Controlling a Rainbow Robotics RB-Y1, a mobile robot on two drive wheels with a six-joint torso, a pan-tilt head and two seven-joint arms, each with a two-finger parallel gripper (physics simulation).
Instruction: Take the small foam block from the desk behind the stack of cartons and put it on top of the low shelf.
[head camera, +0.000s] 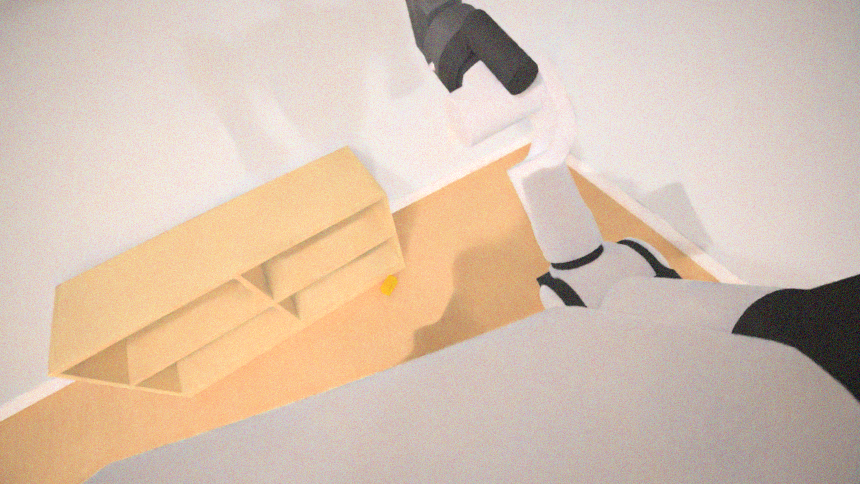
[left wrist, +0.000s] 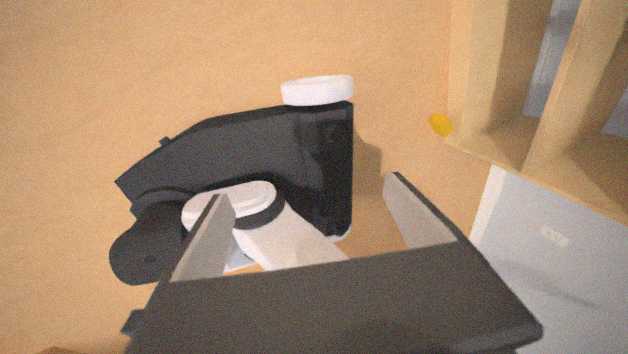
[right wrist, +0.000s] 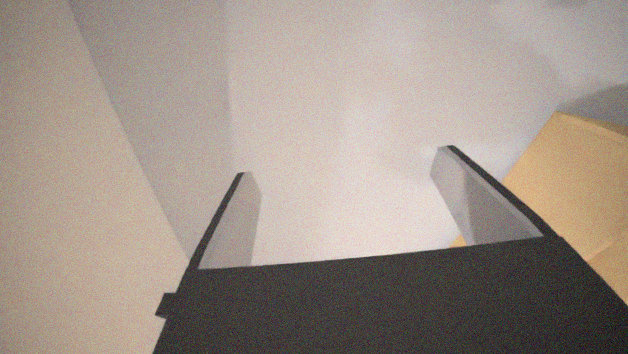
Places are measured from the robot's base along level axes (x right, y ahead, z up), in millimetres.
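Where they show: left gripper, between the fingertips: (left wrist: 309, 193); right gripper, between the fingertips: (right wrist: 342, 172).
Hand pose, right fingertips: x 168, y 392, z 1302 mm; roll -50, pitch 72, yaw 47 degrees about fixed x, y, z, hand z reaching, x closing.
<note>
After its pixels a point has its place.
The low shelf (head camera: 210, 240) @[y 687, x -607, z 610 mm] (left wrist: 462, 65) @[y 569, x -274, z 57 mm] is light wood with open compartments and stands against the wall in the head view. Its top shows no object on it. A small yellow block (head camera: 389, 284) @[y 559, x -36, z 60 mm] (left wrist: 441, 125) @[y 539, x -55, z 60 mm] lies on the floor close to one corner of the shelf; I cannot tell whether it is foam. The desk and the carton stack do not show. My left gripper (left wrist: 309, 193) @[y -136, x -265, z 549 mm] is open and empty, above the robot's base, with the yellow block beyond its fingers to the upper right. My right gripper (right wrist: 342, 172) @[y 392, x 168, z 1302 mm] is open and empty, raised in front of a pale wall.
The dark robot base (left wrist: 320, 150) @[y -36, x -129, z 212 mm] with a white wheel (left wrist: 318, 90) shows below the left fingers. White walls meet the orange floor (head camera: 361, 337) @[y 357, x -246, z 0 mm] in a corner behind the right arm (head camera: 559, 210) @[y 11, x 222, z 1182 mm]. A tan wooden surface (right wrist: 560, 180) @[y 807, x -137, z 610 mm] is at the right of the right wrist view.
</note>
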